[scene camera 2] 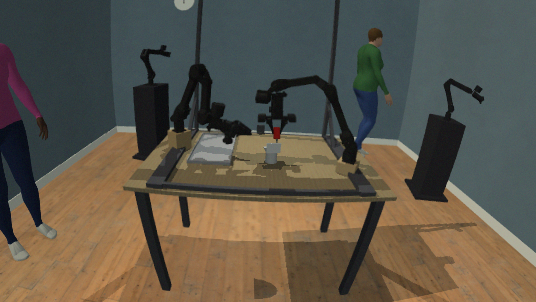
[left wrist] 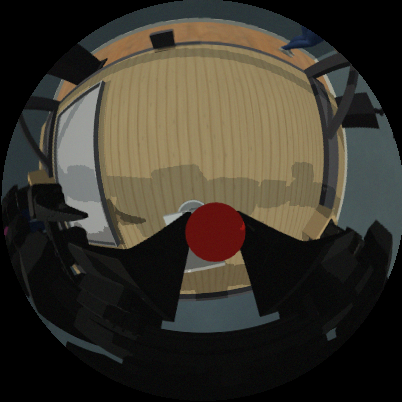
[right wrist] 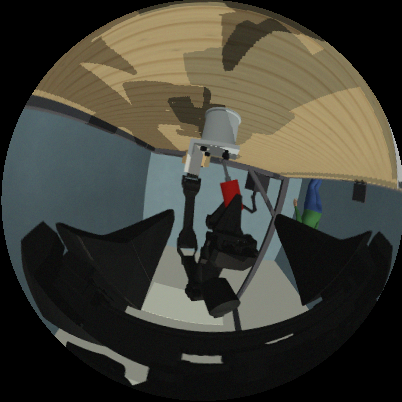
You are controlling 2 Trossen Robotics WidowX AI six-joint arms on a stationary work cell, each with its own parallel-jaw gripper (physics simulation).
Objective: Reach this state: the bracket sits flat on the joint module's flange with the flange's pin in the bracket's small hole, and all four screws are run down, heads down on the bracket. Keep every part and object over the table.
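Places are measured from the left arm's base along level axes (x ahead, y right, z down), in metres.
Where they show: left gripper, between the fingertips: (scene camera 2: 276, 133) (left wrist: 212, 216) (right wrist: 235, 193); right gripper, between the fingertips: (scene camera 2: 251, 132) (right wrist: 226, 216); left arm's base, origin of its link: (scene camera 2: 348, 160) (left wrist: 327, 230); right arm's base, origin of its link: (scene camera 2: 179, 130).
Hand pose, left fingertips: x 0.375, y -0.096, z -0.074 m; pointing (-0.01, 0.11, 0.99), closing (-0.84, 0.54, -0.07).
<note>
Things, the pixels of their top centre, and the offset from my left fingertips. "*": a spot on its surface instead. Level surfaces: height alone.
- grey joint module, centre of its top: (right wrist: 216, 150) (scene camera 2: 271, 149) dx -0.012, dy -0.057, dz +0.066 m
- red-handled screwdriver, centre of its top: (left wrist: 222, 266) (right wrist: 223, 210) (scene camera 2: 277, 127) dx -0.010, dy -0.013, dz -0.039 m
- screw head, a spot on its surface: (right wrist: 226, 155) * dx +0.018, dy -0.059, dz +0.054 m
- pale tray with a dark rim, centre of its top: (left wrist: 68, 169) (scene camera 2: 214, 145) dx +0.321, dy -0.119, dz +0.113 m
- table, height of its surface: dz +0.130 m
The grey joint module (scene camera 2: 271, 158) (right wrist: 220, 126) stands upright on the table. The bracket (scene camera 2: 273, 148) (right wrist: 191, 161) rests on its top, its plate looking flat; the pin is hidden. Several dark screw heads show at the plate in the right wrist view; their exact depth is too small to tell. My left gripper (scene camera 2: 277, 129) (left wrist: 212, 216) is shut on the red-handled screwdriver (scene camera 2: 277, 134) (left wrist: 215, 233) (right wrist: 231, 193), upright above the bracket; its shaft reaches down to a screw head (right wrist: 226, 155). My right gripper (scene camera 2: 240, 135) is open and empty, left of the module.
A pale tray with a dark rim (scene camera 2: 210, 164) (left wrist: 97, 140) lies on the left part of the table (scene camera 2: 250, 175), partly below my right arm. Dark rails edge the table. Posts stand behind it. Two people stand away from the table.
</note>
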